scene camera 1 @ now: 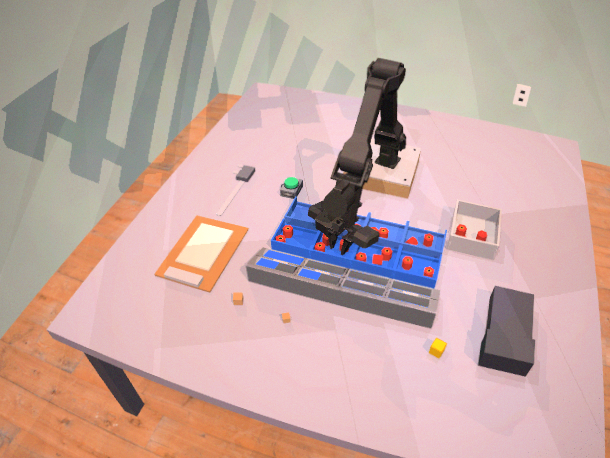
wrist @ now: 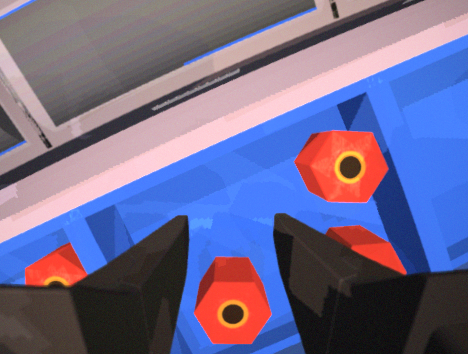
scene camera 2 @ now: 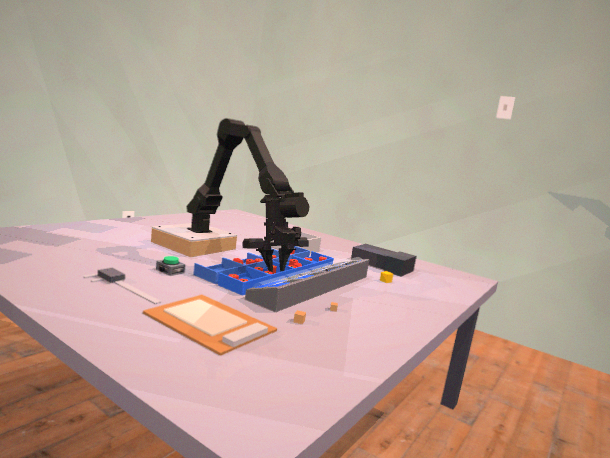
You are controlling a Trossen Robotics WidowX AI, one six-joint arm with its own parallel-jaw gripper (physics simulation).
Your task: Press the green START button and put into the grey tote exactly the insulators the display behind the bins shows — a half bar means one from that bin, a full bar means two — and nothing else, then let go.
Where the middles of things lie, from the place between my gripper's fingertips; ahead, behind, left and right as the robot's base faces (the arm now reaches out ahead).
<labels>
Now: the grey tote (scene camera 1: 476, 217) 25 cm behind my hand, 30 cm to the left of it and 1 cm above it. Also, from my hand: black box (scene camera 1: 507, 346) 4 cm ahead, 47 cm to the left, 1 cm above.
</labels>
